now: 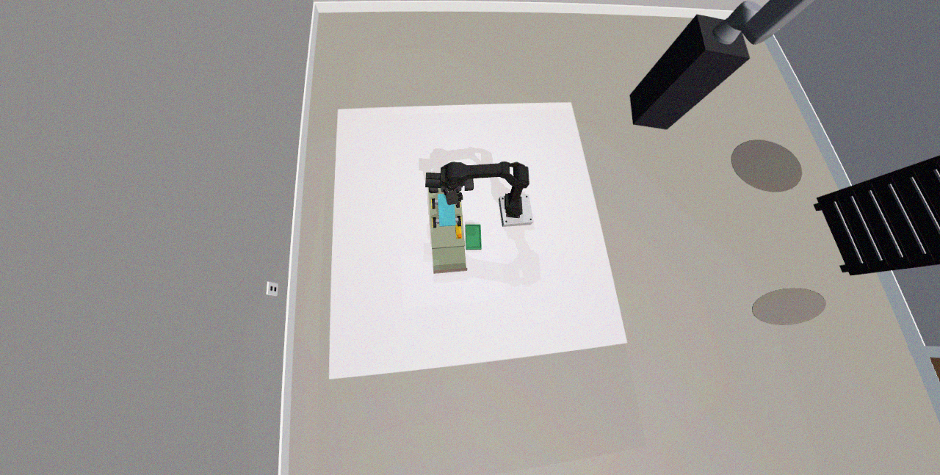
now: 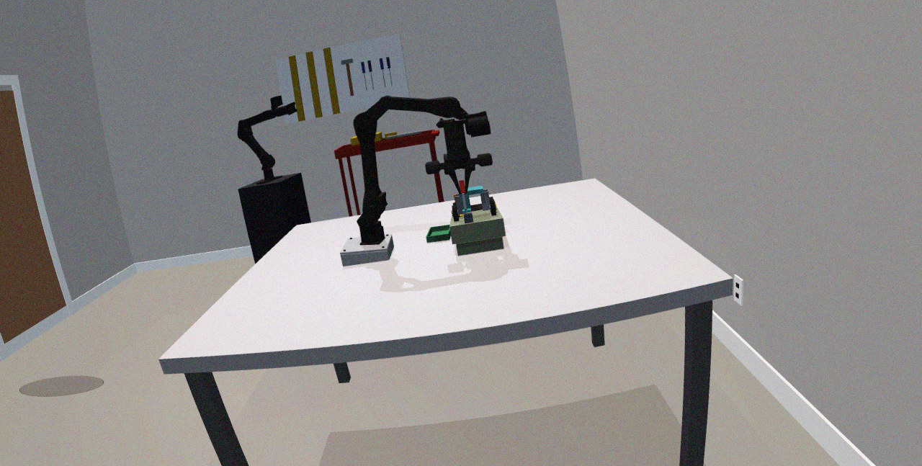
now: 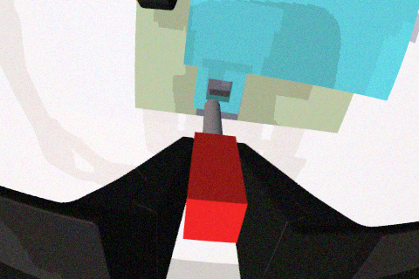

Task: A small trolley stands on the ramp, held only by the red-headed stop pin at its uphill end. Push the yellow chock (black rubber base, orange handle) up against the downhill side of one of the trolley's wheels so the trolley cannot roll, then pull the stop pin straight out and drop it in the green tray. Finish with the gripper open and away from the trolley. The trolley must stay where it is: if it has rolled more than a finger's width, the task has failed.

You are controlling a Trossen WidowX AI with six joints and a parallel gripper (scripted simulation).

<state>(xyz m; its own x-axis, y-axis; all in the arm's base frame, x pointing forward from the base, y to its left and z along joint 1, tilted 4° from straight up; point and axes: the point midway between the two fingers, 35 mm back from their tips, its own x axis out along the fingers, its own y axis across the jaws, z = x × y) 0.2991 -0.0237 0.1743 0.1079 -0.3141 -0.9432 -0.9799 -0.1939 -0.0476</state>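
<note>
The green tray lies 13 cm behind my gripper tip, 18 cm to the left of it and 17 cm below it. The rest, counted from my gripper tip: cyan trolley (10 cm to the left, 5 cm below); olive ramp (10 cm to the left, 12 cm below); red-headed stop pin (right at my gripper tip).
</note>
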